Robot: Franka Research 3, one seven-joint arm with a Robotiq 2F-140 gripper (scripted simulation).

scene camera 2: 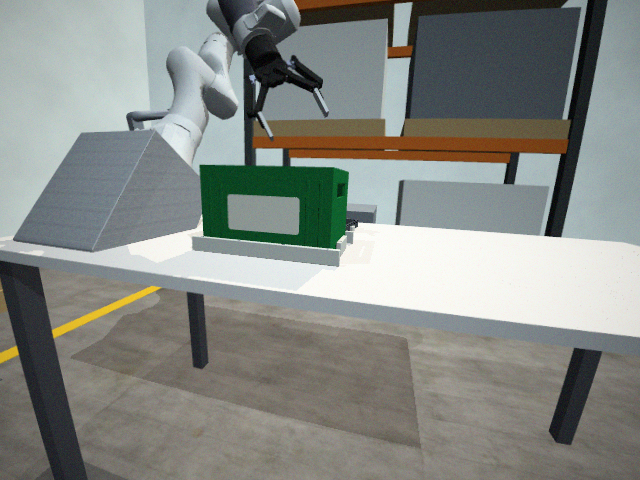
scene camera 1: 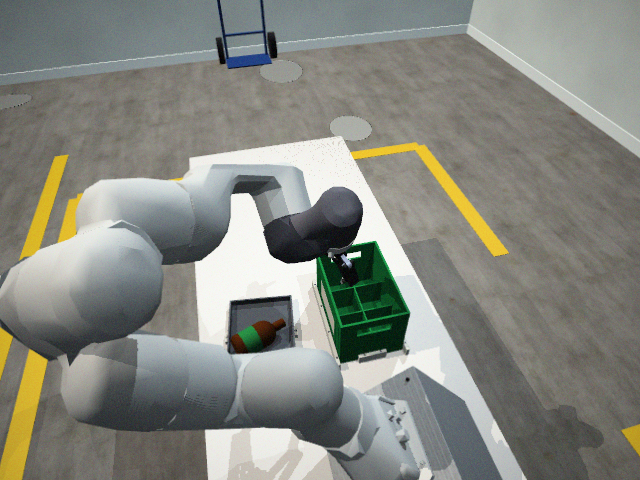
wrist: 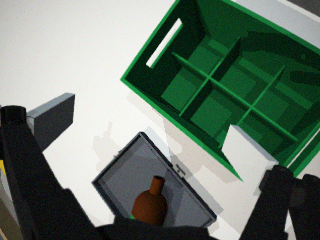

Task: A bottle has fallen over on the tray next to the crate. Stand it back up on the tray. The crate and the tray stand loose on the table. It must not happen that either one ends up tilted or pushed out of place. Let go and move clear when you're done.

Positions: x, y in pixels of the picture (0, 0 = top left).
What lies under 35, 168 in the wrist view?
My gripper.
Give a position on a green crate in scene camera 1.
376, 296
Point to a grey tray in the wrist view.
At 131, 171
